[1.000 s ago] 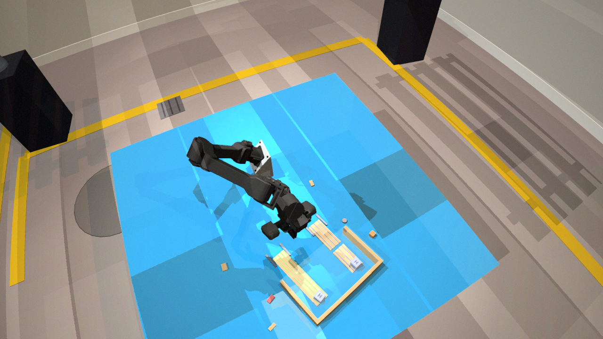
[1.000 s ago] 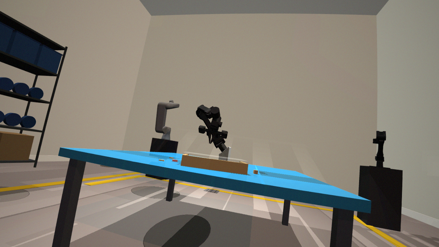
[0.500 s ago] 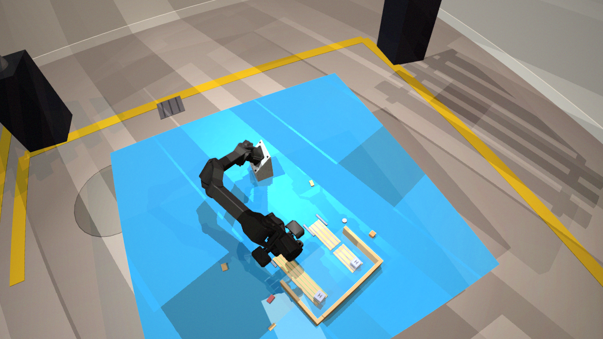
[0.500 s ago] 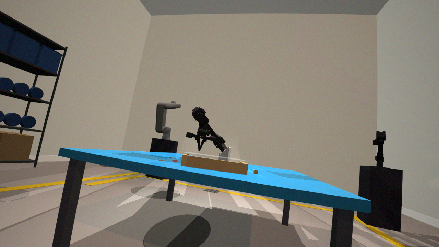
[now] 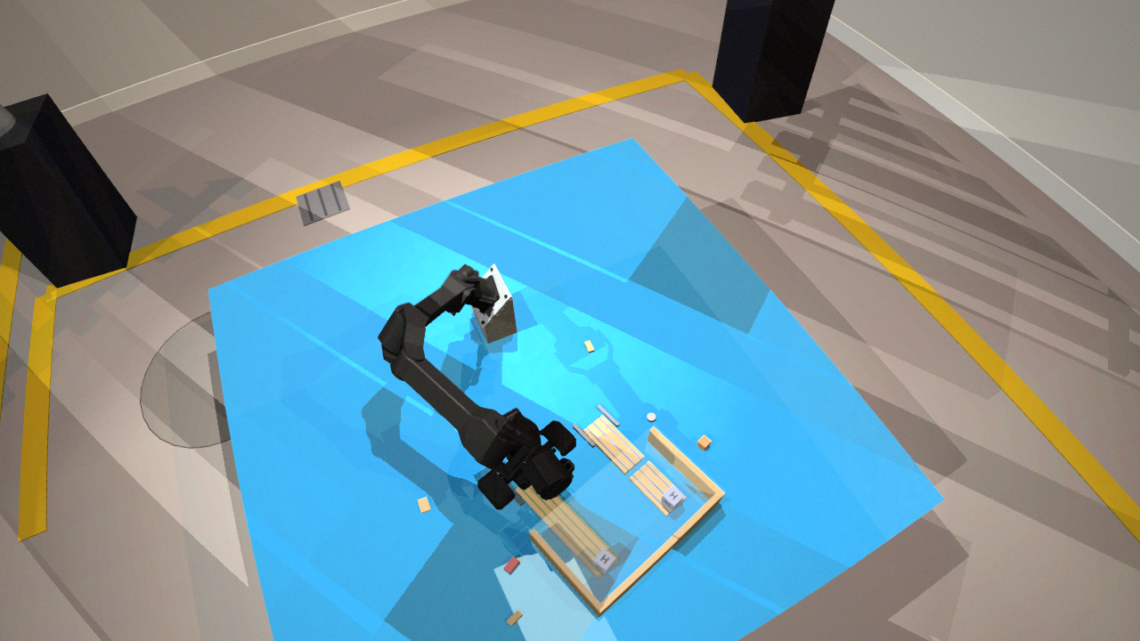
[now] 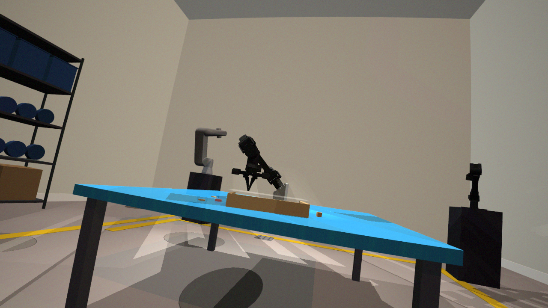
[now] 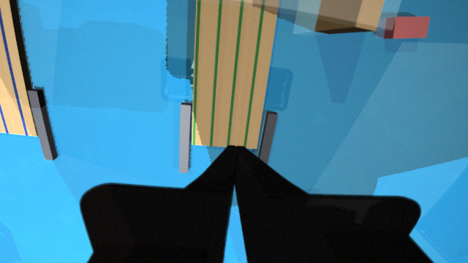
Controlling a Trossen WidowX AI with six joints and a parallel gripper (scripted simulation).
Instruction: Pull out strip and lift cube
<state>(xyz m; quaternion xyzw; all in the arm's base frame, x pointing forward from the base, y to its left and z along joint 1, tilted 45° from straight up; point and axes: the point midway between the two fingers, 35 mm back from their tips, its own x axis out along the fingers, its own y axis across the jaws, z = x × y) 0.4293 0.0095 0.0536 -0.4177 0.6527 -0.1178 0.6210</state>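
Right now my gripper tip is 80 mm short of the strip, 40 mm to the right of it and 60 mm above it. Also, from my gripper tip: brown cube (20 mm ahead, 360 mm to the left, 50 mm below); red piece (130 mm ahead, 80 mm to the right, 60 mm below).
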